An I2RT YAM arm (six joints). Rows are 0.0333 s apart.
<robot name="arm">
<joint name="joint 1" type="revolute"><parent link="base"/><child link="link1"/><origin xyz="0.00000 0.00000 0.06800" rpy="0.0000 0.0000 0.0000"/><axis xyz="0 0 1"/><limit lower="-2.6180" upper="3.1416"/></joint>
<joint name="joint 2" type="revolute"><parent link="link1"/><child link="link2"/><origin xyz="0.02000 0.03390 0.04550" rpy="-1.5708 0.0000 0.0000"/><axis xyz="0 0 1"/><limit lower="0.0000" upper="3.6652"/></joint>
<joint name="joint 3" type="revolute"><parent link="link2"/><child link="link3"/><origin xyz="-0.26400 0.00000 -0.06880" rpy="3.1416 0.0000 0.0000"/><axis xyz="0 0 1"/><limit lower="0.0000" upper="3.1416"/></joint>
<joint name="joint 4" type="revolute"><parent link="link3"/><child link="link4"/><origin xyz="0.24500 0.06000 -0.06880" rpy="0.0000 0.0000 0.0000"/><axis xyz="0 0 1"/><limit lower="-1.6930" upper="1.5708"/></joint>
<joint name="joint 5" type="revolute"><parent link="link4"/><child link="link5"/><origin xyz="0.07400 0.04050 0.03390" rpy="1.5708 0.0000 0.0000"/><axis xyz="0 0 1"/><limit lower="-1.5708" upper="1.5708"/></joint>
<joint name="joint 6" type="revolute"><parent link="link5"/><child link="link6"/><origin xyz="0.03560 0.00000 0.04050" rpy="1.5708 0.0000 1.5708"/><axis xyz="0 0 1"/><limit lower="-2.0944" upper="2.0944"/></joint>
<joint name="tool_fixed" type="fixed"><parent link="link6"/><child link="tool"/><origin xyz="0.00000 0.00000 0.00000" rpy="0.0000 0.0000 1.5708"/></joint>
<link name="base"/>
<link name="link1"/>
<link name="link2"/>
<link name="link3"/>
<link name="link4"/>
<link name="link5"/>
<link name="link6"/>
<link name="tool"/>
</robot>
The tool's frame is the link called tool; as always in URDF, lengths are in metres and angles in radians.
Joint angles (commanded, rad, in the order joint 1, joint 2, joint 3, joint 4, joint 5, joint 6), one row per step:
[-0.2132, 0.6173, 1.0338, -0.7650, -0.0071, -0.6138]
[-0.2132, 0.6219, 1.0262, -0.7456, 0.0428, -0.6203]
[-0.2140, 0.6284, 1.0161, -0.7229, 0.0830, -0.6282]
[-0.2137, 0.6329, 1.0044, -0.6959, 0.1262, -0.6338]
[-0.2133, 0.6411, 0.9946, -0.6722, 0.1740, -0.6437]
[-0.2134, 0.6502, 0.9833, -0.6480, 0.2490, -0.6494]
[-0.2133, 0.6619, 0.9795, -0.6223, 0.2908, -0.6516]
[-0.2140, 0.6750, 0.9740, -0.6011, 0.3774, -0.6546]
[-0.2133, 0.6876, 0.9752, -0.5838, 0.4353, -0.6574]
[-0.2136, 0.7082, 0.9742, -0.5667, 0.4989, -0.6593]
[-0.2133, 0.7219, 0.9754, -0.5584, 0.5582, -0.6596]
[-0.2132, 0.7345, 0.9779, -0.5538, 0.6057, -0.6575]
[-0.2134, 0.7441, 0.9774, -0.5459, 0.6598, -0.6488]
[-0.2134, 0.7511, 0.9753, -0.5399, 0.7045, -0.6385]
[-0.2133, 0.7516, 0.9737, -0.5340, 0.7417, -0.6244]
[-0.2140, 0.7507, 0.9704, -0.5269, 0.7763, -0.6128]
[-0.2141, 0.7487, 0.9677, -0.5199, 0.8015, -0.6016]
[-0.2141, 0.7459, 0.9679, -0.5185, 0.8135, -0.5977]
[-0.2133, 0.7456, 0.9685, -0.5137, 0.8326, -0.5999]
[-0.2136, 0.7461, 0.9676, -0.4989, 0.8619, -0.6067]
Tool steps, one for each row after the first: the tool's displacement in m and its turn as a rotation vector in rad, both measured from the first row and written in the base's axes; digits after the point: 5 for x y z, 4 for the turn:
[0.00237, -0.00233, -0.00071, -0.0240, -0.0021, -0.0448]
[0.00559, -0.00458, -0.00202, -0.0455, -0.0032, -0.0809]
[0.00850, -0.00674, -0.00322, -0.0663, -0.0090, -0.1197]
[0.01189, -0.00915, -0.00455, -0.0913, -0.0081, -0.1614]
[0.01512, -0.01253, -0.00636, -0.1204, -0.0037, -0.2308]
[0.01867, -0.01476, -0.00604, -0.1362, -0.0095, -0.2702]
[0.02165, -0.01848, -0.00676, -0.1656, -0.0032, -0.3522]
[0.02417, -0.02087, -0.00581, -0.1857, -0.0029, -0.4061]
[0.02869, -0.02396, -0.00653, -0.2066, 0.0084, -0.4657]
[0.03099, -0.02628, -0.00667, -0.2249, 0.0182, -0.5211]
[0.03300, -0.02814, -0.00670, -0.2380, 0.0272, -0.5660]
[0.03435, -0.03005, -0.00696, -0.2476, 0.0300, -0.6200]
[0.03530, -0.03152, -0.00764, -0.2535, 0.0316, -0.6652]
[0.03471, -0.03240, -0.00738, -0.2532, 0.0231, -0.7052]
[0.03394, -0.03325, -0.00739, -0.2541, 0.0146, -0.7428]
[0.03312, -0.03373, -0.00715, -0.2520, 0.0037, -0.7710]
[0.03207, -0.03381, -0.00651, -0.2519, -0.0022, -0.7841]
[0.03156, -0.03405, -0.00568, -0.2585, -0.0054, -0.8015]
[0.03126, -0.03473, -0.00443, -0.2701, -0.0127, -0.8294]

